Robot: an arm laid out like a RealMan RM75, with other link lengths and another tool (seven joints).
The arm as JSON. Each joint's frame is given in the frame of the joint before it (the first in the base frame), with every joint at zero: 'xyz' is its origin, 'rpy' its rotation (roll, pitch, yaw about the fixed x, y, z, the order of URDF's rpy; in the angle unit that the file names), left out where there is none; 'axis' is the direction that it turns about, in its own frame. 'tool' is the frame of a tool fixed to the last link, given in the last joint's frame.
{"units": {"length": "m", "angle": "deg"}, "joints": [
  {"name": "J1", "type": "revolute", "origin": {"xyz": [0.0, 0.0, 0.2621]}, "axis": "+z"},
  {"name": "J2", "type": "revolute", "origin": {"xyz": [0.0, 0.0, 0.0]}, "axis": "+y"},
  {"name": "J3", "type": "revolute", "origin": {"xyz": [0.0, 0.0, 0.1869]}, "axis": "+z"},
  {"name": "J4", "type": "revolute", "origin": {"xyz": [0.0, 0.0, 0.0]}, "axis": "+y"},
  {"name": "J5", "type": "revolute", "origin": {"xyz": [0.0, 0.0, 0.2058]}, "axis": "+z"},
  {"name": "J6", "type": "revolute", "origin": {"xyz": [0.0, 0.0, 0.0]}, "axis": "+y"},
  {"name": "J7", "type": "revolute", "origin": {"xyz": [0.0, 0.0, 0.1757]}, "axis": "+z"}
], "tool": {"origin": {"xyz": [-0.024, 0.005, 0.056], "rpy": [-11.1, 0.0, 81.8]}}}
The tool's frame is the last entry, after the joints.
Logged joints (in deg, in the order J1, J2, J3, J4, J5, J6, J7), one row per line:
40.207, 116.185, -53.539, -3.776, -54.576, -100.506, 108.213
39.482, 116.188, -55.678, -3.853, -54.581, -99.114, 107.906
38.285, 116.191, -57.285, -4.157, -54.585, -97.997, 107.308
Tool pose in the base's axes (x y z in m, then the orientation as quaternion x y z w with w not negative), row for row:
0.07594, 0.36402, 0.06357, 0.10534, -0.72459, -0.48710, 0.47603
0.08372, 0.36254, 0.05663, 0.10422, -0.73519, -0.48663, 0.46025
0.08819, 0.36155, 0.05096, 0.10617, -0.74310, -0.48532, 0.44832
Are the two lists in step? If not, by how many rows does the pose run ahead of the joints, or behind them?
The pose runs 1 row ahead of the joints: the pose in row i belongs to the joints in row i + 1.
